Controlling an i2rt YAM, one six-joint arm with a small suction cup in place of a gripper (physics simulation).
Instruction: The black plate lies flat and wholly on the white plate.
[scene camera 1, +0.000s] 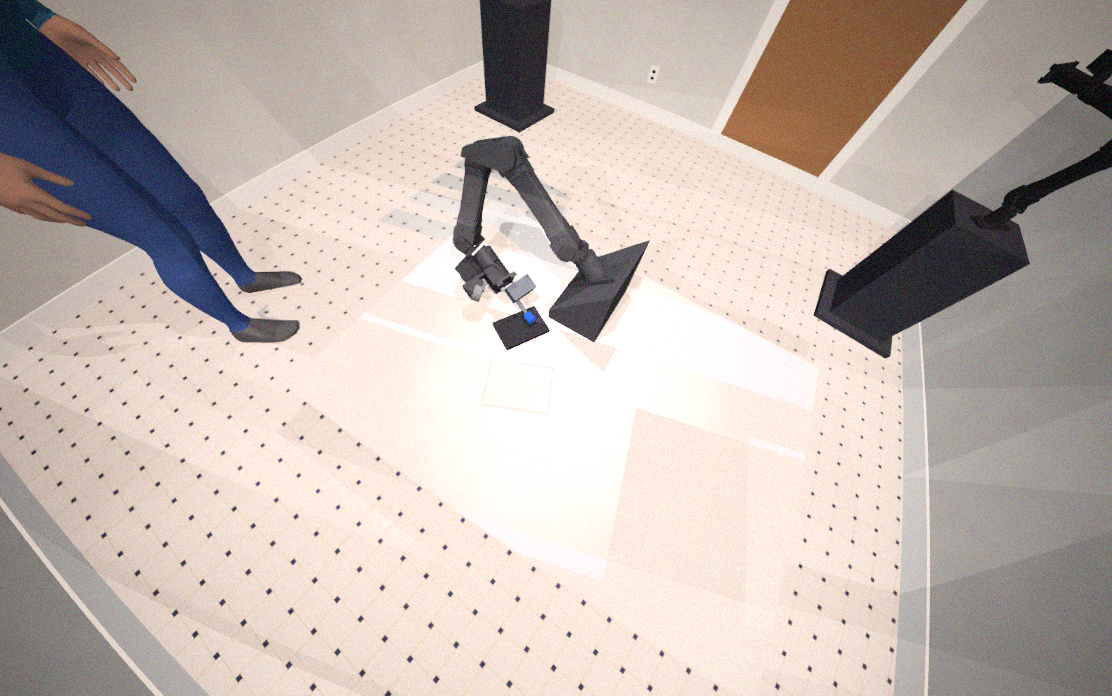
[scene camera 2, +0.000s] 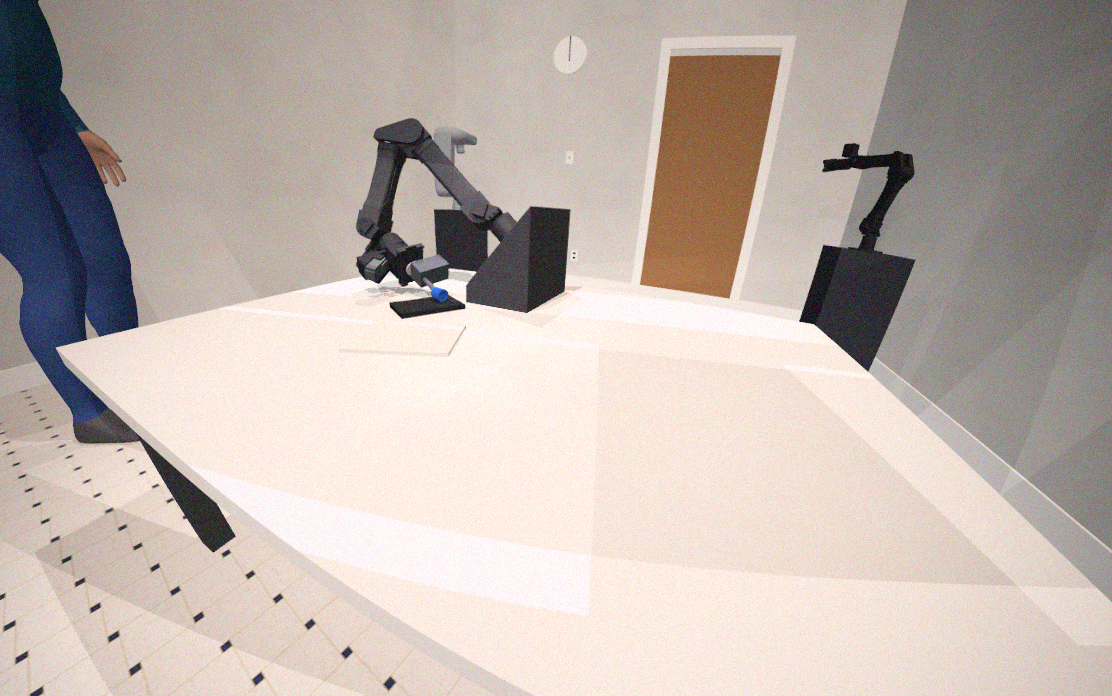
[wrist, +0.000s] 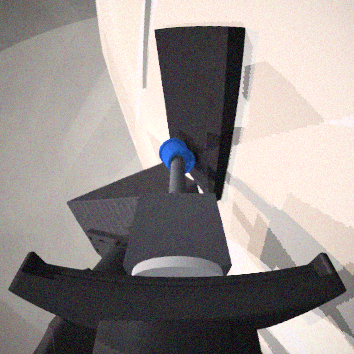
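Pixels of known places: hand at its tool point: (scene camera 1: 532, 321) (scene camera 2: 442, 298) (wrist: 177, 148); arm's base at its link origin: (scene camera 1: 597, 277) (scene camera 2: 519, 244).
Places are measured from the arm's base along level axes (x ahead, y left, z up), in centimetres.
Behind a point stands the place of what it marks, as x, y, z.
The black plate (scene camera 1: 511, 333) {24.0, -11.5, -12.1} (scene camera 2: 413, 307) {24.2, -10.8, -12.1} (wrist: 197, 88) {22.4, -14.2, -12.1} is a thin dark square close in front of the arm's wedge-shaped base (scene camera 1: 602, 287) {5.6, 4.0, 4.0} (scene camera 2: 523, 258) {10.7, 7.7, -1.5}. My blue suction cup (scene camera 1: 530, 318) (scene camera 2: 440, 294) (wrist: 176, 155) {17.4, -9.0, -11.3} presses on the plate's near corner and holds it; in the wrist view the plate's side edge shows, with a shadow beside it. The white plate (scene camera 1: 518, 385) {35.1, -0.1, -12.5} (scene camera 2: 403, 340) {37.0, 1.2, -12.5} is a pale flat square on the table, a short way in front of the black plate, with nothing on it.
The pale table (scene camera 2: 616, 449) {43.8, 39.1, -13.1} is wide. A person in blue (scene camera 1: 158, 209) stands at the left. Black pedestals stand at the back (scene camera 1: 515, 51) and at the right (scene camera 1: 917, 269) (scene camera 2: 852, 300), the right one bearing another arm.
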